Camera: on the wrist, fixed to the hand. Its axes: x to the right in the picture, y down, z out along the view.
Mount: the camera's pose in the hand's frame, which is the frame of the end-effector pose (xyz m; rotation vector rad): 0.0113 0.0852 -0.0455 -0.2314 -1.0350 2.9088
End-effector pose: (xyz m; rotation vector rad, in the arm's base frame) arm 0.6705 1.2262 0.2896 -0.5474 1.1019 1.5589
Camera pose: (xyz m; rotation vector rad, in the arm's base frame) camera 0.5784 1.1951 0.2900 -1.4973 0.0104 -1.5700
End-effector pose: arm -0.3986 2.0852 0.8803 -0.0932 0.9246 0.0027
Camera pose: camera -0.4317 2.1659 0.8373 1.0013 -0.7025 2.5305
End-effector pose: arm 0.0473 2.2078 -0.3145 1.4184 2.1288 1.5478
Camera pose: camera 0.0646 2.1879 -0.2209 -2.3473 1.3678 0.0615
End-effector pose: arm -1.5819 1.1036 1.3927 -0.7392 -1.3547 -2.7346
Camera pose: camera -1.5931 1.0182 1.4378 -1.5902 0.6257 0.0620
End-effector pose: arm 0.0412 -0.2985 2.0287 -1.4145 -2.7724 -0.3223
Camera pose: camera 0.0991 -0.2495 2.0895 2.4100 -1.1263 -0.2429
